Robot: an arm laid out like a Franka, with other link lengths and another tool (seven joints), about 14 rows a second.
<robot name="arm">
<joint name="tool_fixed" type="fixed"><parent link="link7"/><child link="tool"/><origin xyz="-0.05 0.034 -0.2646" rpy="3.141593 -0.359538 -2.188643"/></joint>
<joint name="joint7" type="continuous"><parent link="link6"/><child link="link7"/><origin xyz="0.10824 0 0"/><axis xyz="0 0 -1"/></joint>
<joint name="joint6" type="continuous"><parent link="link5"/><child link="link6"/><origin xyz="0 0 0"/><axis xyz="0 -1 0"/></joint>
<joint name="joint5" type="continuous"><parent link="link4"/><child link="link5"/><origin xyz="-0.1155 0 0.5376"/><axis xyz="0 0 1"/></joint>
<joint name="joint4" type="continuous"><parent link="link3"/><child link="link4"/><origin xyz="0.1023 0 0"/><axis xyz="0 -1 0"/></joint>
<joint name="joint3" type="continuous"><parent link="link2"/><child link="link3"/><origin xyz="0 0 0.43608"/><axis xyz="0 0 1"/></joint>
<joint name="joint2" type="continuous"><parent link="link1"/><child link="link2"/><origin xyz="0 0 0"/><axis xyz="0 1 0"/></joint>
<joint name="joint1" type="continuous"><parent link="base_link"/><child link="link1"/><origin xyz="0 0 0.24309"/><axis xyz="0 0 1"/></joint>
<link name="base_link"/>
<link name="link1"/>
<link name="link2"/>
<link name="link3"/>
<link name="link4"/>
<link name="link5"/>
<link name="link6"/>
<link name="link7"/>
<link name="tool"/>
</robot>
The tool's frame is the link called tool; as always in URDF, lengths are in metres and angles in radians. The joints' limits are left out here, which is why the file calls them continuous.
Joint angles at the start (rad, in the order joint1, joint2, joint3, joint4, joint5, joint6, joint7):
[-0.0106, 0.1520, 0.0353, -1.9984, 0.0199, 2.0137, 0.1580]
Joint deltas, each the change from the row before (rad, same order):
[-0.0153, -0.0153, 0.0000, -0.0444, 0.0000, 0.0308, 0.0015]
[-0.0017, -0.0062, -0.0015, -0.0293, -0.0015, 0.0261, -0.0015]
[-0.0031, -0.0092, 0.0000, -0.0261, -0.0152, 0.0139, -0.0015]
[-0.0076, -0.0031, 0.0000, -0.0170, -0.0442, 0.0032, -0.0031]
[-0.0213, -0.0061, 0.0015, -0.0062, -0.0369, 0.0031, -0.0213]
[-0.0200, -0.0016, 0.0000, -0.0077, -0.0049, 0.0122, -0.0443]
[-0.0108, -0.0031, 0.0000, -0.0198, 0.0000, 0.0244, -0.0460]
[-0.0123, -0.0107, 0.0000, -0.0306, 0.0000, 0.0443, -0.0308]
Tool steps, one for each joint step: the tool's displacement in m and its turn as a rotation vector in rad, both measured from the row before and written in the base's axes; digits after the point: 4 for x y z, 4 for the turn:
[-0.0109, -0.0109, -0.0123, -0.0011, -0.0017, -0.0172]
[-0.0068, -0.0027, -0.0107, -0.0017, -0.0030, -0.0012]
[-0.0088, -0.0053, -0.0077, -0.0124, 0.0029, 0.0074]
[-0.0084, -0.0140, -0.0080, -0.0347, 0.0107, 0.0225]
[-0.0030, -0.0216, 0.0002, -0.0260, -0.0017, 0.0241]
[-0.0023, -0.0162, -0.0023, 0.0027, -0.0033, 0.0276]
[-0.0052, -0.0088, -0.0072, 0.0069, -0.0049, 0.0363]
[-0.0044, -0.0087, -0.0072, 0.0041, -0.0225, 0.0210]

